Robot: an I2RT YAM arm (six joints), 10 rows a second.
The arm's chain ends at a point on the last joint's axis. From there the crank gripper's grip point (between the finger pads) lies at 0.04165 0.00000 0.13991 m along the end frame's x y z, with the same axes.
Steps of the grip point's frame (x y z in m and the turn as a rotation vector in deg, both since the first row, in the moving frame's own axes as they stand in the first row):
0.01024 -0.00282 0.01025 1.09 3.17 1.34
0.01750 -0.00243 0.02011 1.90 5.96 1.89
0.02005 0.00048 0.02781 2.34 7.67 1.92
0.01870 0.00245 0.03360 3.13 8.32 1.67
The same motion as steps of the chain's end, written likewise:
0.00255 -0.00125 0.01278 1.09 3.17 1.34
0.00315 0.00052 0.02524 1.90 5.96 1.89
0.00169 0.00436 0.03471 2.34 7.67 1.92
-0.00119 0.00839 0.04127 3.13 8.32 1.67

